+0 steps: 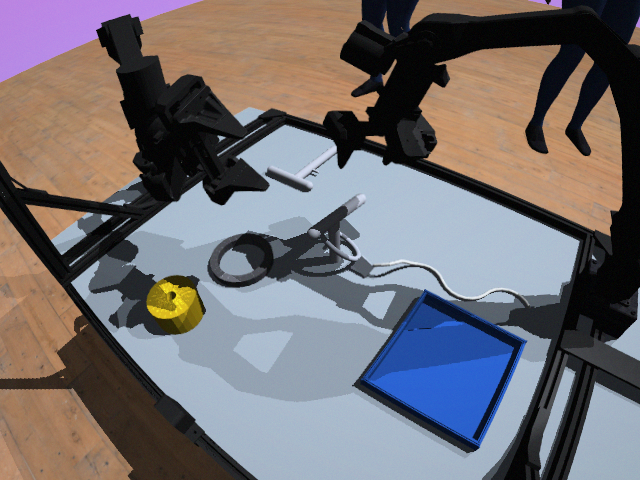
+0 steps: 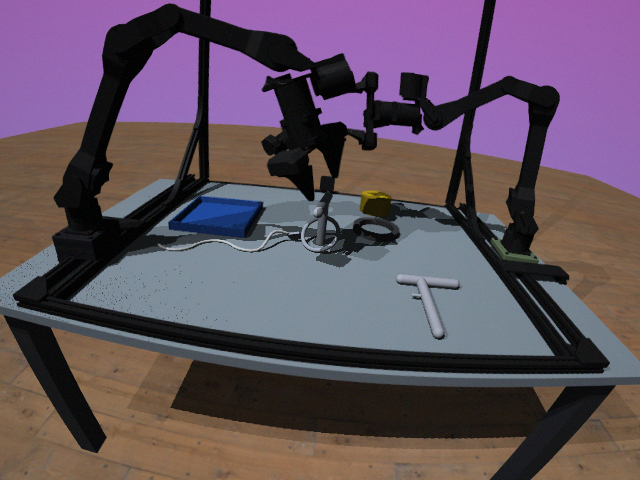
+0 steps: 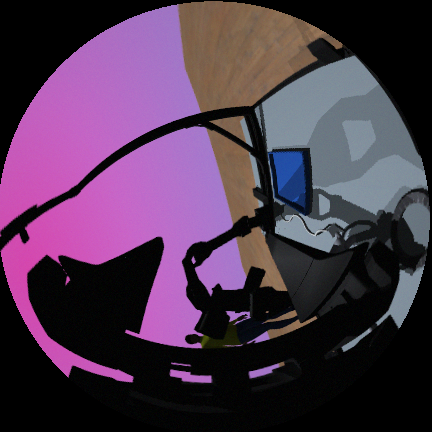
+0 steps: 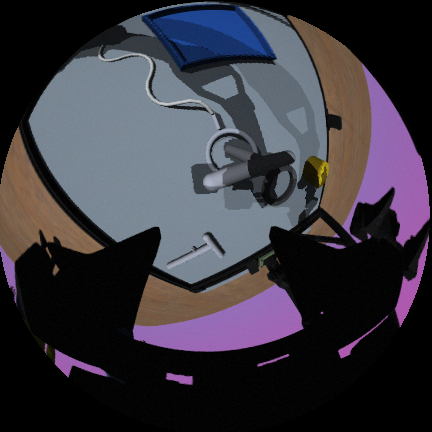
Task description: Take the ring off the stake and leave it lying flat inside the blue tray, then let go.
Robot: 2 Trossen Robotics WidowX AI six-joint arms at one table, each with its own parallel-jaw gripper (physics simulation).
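Frame: origin at the left arm's base, x right, y back, z down, level; millimetres.
Seen in the pictures: left gripper, fingertip midpoint: (image 1: 257, 163) (image 2: 334, 109) (image 3: 215, 240); right gripper, fingertip midpoint: (image 1: 362, 165) (image 2: 324, 188) (image 4: 216, 232); left arm's base at its link origin: (image 2: 514, 248) (image 4: 268, 258); right arm's base at its link origin: (image 1: 613, 286) (image 2: 86, 227) (image 3: 258, 219).
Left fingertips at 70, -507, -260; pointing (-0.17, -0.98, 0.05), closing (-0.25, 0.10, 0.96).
Pixels of each thing's middle, then the offset from my left fingertips to it, as dx, dy, dz. "spot": a spot on its surface instead.
- pale ring at the middle of its body: (image 4: 227, 145) (image 1: 345, 248) (image 2: 313, 234) (image 3: 341, 243) -148, -5, +264
- T-topped stake at the middle of its body: (image 4: 229, 153) (image 1: 338, 246) (image 2: 320, 235) (image 3: 345, 246) -146, +10, +267
- blue tray at the middle of its body: (image 1: 449, 363) (image 2: 218, 214) (image 3: 287, 178) -75, -266, +281
- white cord at a spot on its surface: (image 1: 440, 279) (image 4: 150, 77) spot: -211, -170, +287
- dark loop at the middle of its body: (image 1: 241, 259) (image 2: 376, 228) (image 4: 280, 185) -21, +142, +284
- yellow cylinder at the middle of its body: (image 1: 175, 304) (image 2: 375, 203) (image 4: 315, 171) +132, +141, +267
- loose T-shaped piece at the middle of its body: (image 2: 437, 304) (image 1: 310, 161) (image 4: 192, 258) -328, +249, +282
A pale ring (image 1: 356, 252) (image 2: 302, 235) (image 4: 208, 150) stands tilted around the upright post of a T-topped stake (image 1: 336, 235) (image 2: 321, 227) (image 4: 250, 170). The blue tray (image 1: 444, 372) (image 2: 222, 214) (image 3: 290, 175) (image 4: 210, 35) is empty. My left gripper (image 1: 255, 159) (image 2: 352, 109) is open and empty, raised above the table near the dark loop. My right gripper (image 1: 364, 164) (image 2: 323, 188) (image 4: 216, 232) is open and empty, held above the stake and apart from the ring. The ring's exact contact with the post is partly hidden.
A white cord (image 1: 439, 279) (image 2: 206, 241) (image 4: 150, 82) runs from the ring past the tray. A dark loop (image 1: 213, 260) (image 2: 376, 237) lies beside the stake. A yellow cylinder (image 1: 175, 304) (image 2: 375, 203) (image 4: 316, 171) and a loose T-shaped piece (image 1: 289, 177) (image 2: 429, 304) rest on the table.
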